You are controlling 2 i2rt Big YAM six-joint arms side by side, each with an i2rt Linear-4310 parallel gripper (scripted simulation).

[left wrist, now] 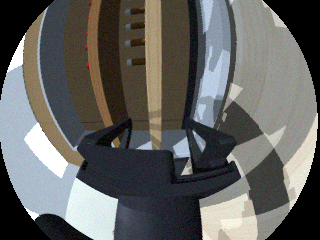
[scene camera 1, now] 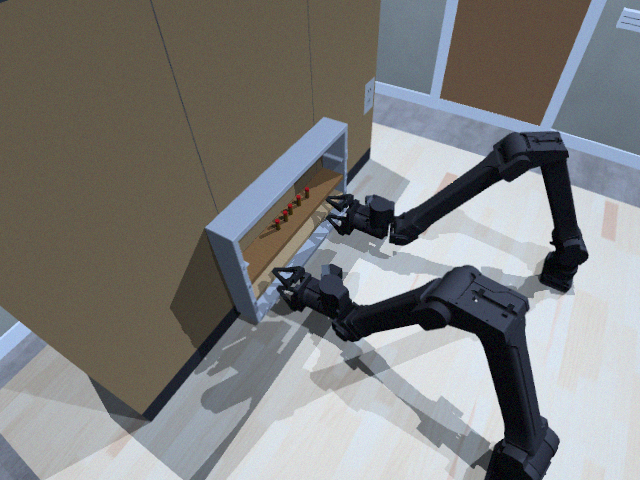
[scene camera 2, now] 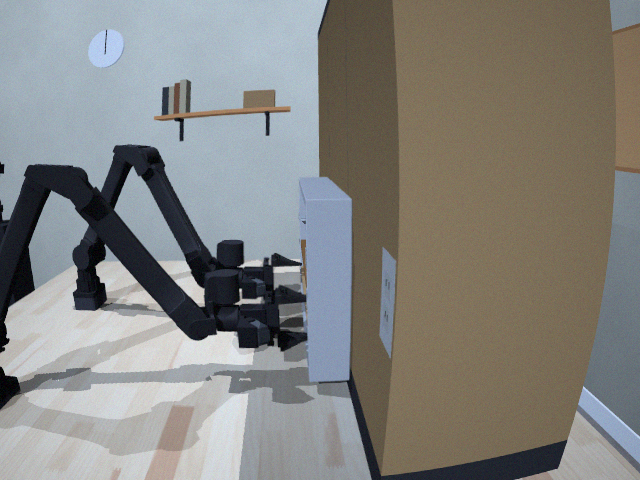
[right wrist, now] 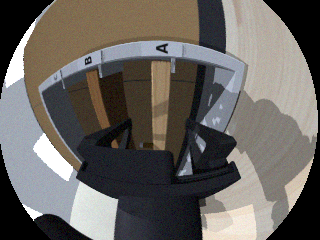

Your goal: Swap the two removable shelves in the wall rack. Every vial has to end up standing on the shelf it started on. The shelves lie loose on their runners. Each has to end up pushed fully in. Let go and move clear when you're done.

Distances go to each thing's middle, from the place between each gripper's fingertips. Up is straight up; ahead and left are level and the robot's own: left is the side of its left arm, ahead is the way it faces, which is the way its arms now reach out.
Scene:
Right now the pale wooden shelf point(scene camera 1: 289, 251) is 150 mm to the right of my left hand point(scene camera 1: 275, 278) and 40 mm ahead of it. Also, from my left hand: brown wooden shelf point(scene camera 1: 264, 249) (150 mm to the right, 80 mm above, 40 mm ahead); wall outlet point(scene camera 2: 388, 263) (700 mm to the right, 180 mm above, 80 mm ahead); wall rack point(scene camera 2: 328, 227) (150 mm to the right, 80 mm above, 40 mm ahead).
Right now the pale wooden shelf is 150 mm to the left of my right hand and 30 mm ahead of it. Round my right hand: brown wooden shelf 150 mm to the left, 70 mm above, 30 mm ahead; then wall outlet 400 mm to the right, 170 mm above, 60 mm ahead; then wall rack 150 mm to the left, 70 mm above, 30 mm ahead.

